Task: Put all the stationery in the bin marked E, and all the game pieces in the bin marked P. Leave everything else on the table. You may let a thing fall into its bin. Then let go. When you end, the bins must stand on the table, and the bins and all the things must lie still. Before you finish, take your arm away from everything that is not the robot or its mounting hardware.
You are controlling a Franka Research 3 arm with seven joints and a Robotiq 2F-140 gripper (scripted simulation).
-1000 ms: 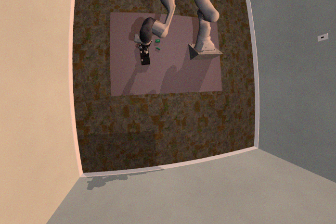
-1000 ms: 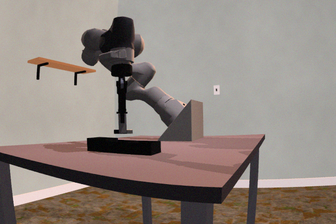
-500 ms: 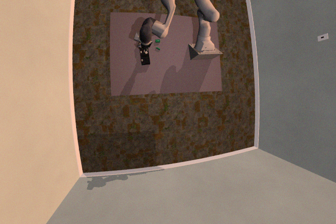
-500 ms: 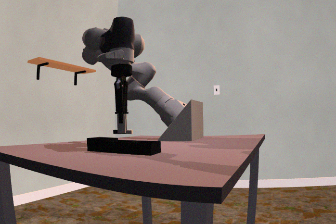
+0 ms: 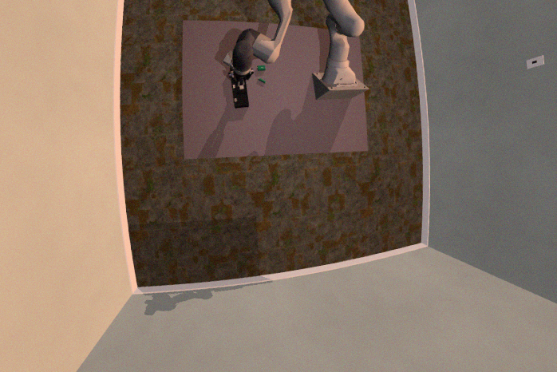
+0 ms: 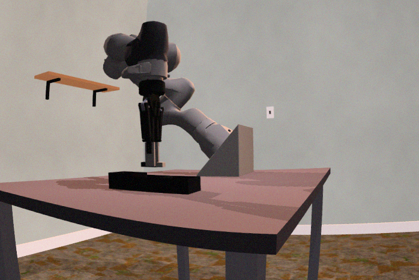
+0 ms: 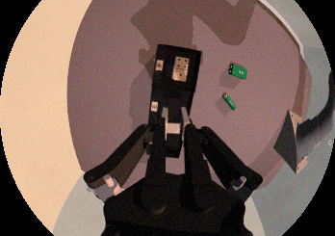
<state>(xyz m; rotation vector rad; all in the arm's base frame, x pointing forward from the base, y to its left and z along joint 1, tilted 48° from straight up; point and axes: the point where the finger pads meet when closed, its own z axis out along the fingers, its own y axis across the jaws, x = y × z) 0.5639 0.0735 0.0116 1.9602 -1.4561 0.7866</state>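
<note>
Right now the black bin row is 10 mm ahead of my hand and 80 mm below it. Also, from my hand: green cylinder: 130 mm behind, 50 mm to the right, 90 mm below; flat green block: 120 mm behind, 130 mm to the right, 90 mm below; white spotted piece: 10 mm ahead, 90 mm to the right, 80 mm below.
</note>
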